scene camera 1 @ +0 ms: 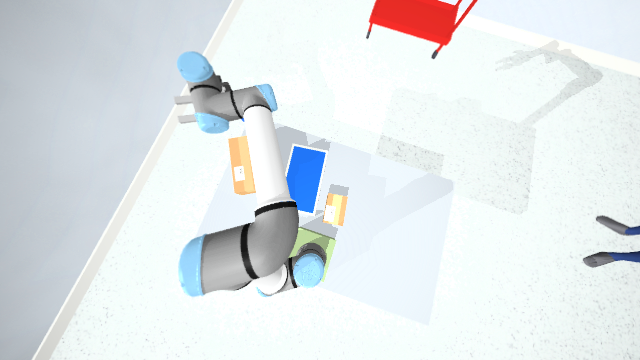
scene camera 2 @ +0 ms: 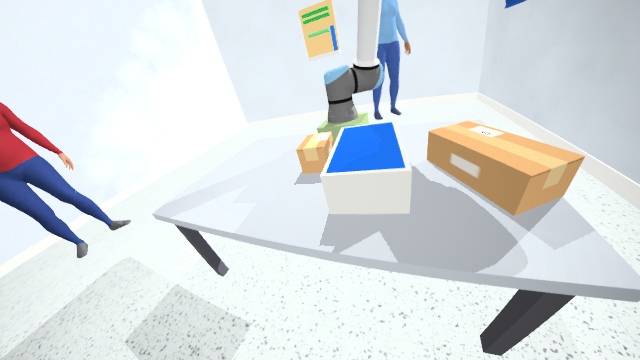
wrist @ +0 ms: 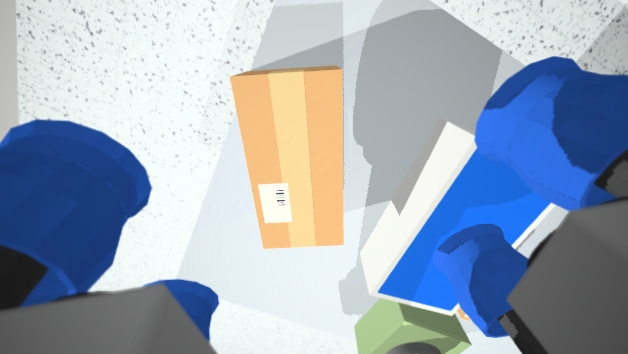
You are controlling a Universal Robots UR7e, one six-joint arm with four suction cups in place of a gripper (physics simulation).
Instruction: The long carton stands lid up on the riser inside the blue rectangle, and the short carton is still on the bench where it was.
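Frame: origin at the arm's base, x ahead, y left, z up, level; centimetres.
Seen in the pictures: hand, tool point: [wrist: 325, 223]; arm's base, link origin: [scene camera 2: 343, 118].
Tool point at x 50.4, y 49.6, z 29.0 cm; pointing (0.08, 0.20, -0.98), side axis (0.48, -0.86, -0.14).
Pixels of each thing's top centre, then the offset from my tool point to it. Level surfaces: height alone.
- long carton, top centre: [wrist: 296, 174] [scene camera 2: 491, 140] [scene camera 1: 245, 162] dz -29.0, dx -12.5, dy -1.8 cm
- bench, surface height: dz -39.3 cm
- white riser, top centre: [wrist: 461, 244] [scene camera 2: 366, 142] [scene camera 1: 303, 178] dz -27.3, dx -12.7, dy -34.6 cm
- blue rectangle, top centre: [wrist: 461, 244] [scene camera 2: 366, 142] [scene camera 1: 303, 178] dz -27.3, dx -12.7, dy -34.6 cm
- short carton, top centre: [scene camera 2: 314, 140] [scene camera 1: 335, 209] dz -29.0, dx -23.7, dy -55.5 cm
The long carton [scene camera 1: 241, 154] [scene camera 2: 500, 160] [wrist: 327, 150] lies on the bench [scene camera 1: 390, 270] [scene camera 2: 240, 205] beside the white riser [scene camera 2: 370, 192] [wrist: 412, 205], label side up and apart from it. The riser's top bears the blue rectangle [scene camera 1: 307, 172] [scene camera 2: 370, 150] [wrist: 422, 270], with no carton on it. The short carton [scene camera 1: 340, 207] [scene camera 2: 312, 155] stands on the bench on the riser's other side; a sliver shows in the wrist view. My suction gripper [wrist: 320, 220] is open and holds nothing, its blue cups spread high above the long carton. In scene camera 1 the arm hides most of the cups and part of the long carton.
The arm's base stands on a green block [scene camera 1: 327, 247] [scene camera 2: 360, 120] [wrist: 380, 325] at the bench edge. The forearm [scene camera 1: 270, 155] passes over the gap between long carton and riser in scene camera 1. A red cart [scene camera 1: 412, 20] stands on the floor. Two people stand beyond the bench.
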